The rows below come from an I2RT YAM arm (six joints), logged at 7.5 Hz.
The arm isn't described. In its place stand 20 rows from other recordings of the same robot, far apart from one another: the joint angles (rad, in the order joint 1, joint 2, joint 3, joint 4, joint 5, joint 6), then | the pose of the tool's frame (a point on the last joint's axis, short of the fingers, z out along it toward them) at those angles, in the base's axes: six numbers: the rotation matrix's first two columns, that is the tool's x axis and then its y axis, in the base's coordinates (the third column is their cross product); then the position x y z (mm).
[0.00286, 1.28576, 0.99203, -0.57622, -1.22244, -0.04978] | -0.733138 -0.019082 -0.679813 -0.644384 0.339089 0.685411 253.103 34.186 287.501
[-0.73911, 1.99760, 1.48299, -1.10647, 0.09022, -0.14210] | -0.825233 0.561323 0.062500 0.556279 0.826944 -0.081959 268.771 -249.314 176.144
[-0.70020, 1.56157, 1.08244, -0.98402, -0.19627, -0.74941] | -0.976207 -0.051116 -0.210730 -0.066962 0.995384 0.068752 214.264 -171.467 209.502
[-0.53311, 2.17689, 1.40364, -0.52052, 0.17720, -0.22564] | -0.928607 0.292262 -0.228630 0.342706 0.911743 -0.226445 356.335 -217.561 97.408
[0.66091, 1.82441, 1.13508, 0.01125, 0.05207, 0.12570] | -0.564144 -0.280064 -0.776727 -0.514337 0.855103 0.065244 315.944 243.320 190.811
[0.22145, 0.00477, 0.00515, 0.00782, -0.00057, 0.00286] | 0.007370 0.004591 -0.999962 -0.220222 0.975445 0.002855 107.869 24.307 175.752
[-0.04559, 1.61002, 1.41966, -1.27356, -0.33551, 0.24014] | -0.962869 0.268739 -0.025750 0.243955 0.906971 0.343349 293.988 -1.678 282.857
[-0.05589, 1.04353, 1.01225, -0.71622, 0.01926, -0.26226] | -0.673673 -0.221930 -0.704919 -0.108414 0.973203 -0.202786 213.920 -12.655 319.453
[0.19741, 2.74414, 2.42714, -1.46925, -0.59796, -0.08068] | -0.951238 -0.258190 0.168774 -0.121138 0.815885 0.565383 479.304 116.307 95.296
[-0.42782, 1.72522, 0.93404, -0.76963, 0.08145, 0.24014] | -0.785194 0.618568 -0.029049 0.618757 0.781834 -0.076646 250.476 -117.396 132.824
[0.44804, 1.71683, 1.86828, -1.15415, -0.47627, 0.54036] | -0.963913 0.043965 -0.262563 -0.129946 0.783091 0.608180 306.937 165.635 381.923
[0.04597, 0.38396, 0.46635, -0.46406, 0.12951, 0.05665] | -0.367282 0.039309 -0.929279 0.095108 0.995457 0.004519 115.977 0.733 251.642
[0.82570, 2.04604, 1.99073, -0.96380, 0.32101, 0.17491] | -0.670500 -0.483307 -0.562889 -0.475926 0.862221 -0.173407 310.139 319.636 302.818
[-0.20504, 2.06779, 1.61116, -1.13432, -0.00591, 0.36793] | -0.840068 0.542077 0.020929 0.542164 0.840271 -0.001735 381.890 -79.204 181.811
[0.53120, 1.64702, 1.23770, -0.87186, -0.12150, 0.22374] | -0.923886 -0.287368 -0.252694 -0.336064 0.925130 0.176623 273.691 165.806 229.488
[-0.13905, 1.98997, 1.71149, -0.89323, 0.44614, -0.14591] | -0.945148 -0.000164 -0.326643 0.155316 0.879495 -0.449850 414.548 -73.528 247.209
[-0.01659, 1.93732, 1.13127, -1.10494, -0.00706, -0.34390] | -0.893758 -0.322370 0.311888 -0.299960 0.946530 0.118766 290.925 -4.575 121.408
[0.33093, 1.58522, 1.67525, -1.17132, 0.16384, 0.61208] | -0.825663 0.315731 -0.467541 0.276571 0.948842 0.152338 298.593 96.446 362.950
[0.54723, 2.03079, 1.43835, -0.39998, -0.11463, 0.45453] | -0.892856 -0.033274 -0.449111 -0.198455 0.924284 0.326059 368.280 229.162 171.452
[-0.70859, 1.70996, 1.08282, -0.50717, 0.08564, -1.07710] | -0.921208 -0.365967 -0.132079 -0.285658 0.866667 -0.409009 253.507 -221.286 180.553
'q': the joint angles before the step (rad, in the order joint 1, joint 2, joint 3, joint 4, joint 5, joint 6). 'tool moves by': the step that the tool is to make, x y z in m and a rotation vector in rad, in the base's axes. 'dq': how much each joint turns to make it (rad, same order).
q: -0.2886 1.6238 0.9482 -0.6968 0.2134 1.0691
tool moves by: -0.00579 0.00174 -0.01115 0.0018 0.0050 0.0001
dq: 0.0000 -0.0001 -0.0489 0.0435 -0.0003 0.0000
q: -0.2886 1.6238 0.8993 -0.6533 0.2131 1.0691
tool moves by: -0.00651 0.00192 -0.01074 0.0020 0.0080 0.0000
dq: 0.0000 -0.0001 -0.0481 0.0398 0.0004 -0.0001
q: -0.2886 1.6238 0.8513 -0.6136 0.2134 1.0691
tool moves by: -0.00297 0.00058 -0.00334 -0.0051 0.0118 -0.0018
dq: 0.0000 -0.0001 -0.0149 0.0049 0.0084 0.0003
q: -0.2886 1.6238 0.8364 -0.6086 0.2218 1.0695
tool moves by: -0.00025 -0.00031 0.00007 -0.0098 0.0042 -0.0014
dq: 0.0000 -0.0001 0.0000 -0.0012 0.0107 -0.0005
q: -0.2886 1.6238 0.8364 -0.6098 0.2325 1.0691
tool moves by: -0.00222 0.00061 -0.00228 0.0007 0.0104 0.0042
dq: 0.0000 -0.0001 -0.0100 0.0008 0.0016 -0.0046
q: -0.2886 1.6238 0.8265 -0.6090 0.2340 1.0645
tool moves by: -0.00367 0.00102 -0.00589 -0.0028 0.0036 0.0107
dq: 0.0000 -0.0001 -0.0279 0.0279 0.0019 -0.0115
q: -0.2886 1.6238 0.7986 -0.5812 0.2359 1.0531
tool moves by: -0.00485 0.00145 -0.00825 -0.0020 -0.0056 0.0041
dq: 0.0000 0.0000 -0.0404 0.0473 -0.0004 -0.0042
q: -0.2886 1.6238 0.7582 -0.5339 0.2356 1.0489
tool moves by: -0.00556 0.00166 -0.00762 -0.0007 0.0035 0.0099
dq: 0.0000 0.0000 -0.0377 0.0370 0.0000 -0.0103
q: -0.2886 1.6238 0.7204 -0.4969 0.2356 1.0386
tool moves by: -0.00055 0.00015 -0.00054 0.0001 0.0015 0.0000
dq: 0.0000 0.0000 -0.0026 0.0011 0.0003 -0.0001
